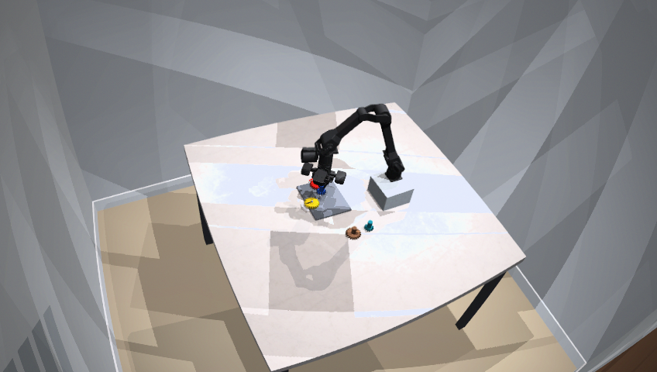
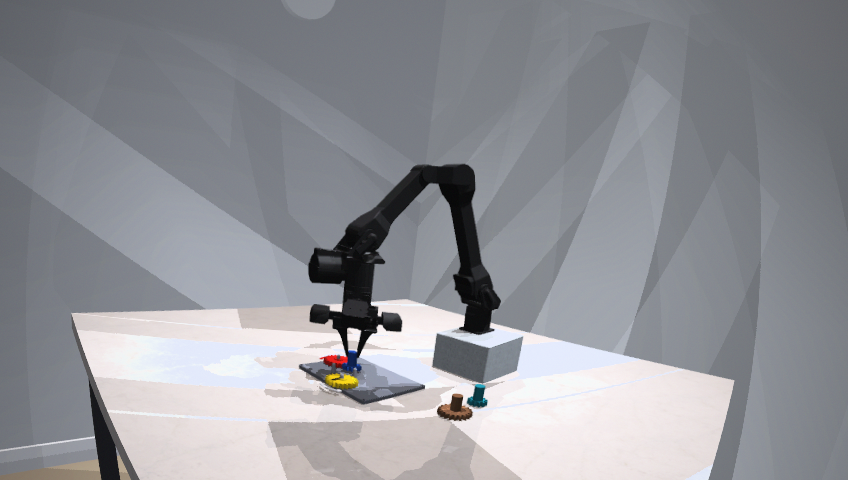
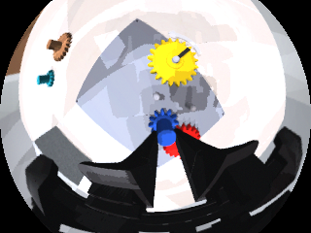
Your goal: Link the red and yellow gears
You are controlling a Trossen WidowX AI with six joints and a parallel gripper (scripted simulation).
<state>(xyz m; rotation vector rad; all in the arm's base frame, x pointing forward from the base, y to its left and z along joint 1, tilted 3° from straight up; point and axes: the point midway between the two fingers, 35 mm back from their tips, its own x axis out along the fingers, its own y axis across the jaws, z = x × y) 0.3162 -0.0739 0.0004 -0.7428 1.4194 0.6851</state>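
Now: the blue gear 1 cm below my gripper tip. The rest, counted from my gripper tip: red gear: 5 cm to the right, 2 cm below; then yellow gear: 7 cm ahead, 5 cm to the left, 2 cm below; then grey board: 3 cm to the left, 3 cm below.
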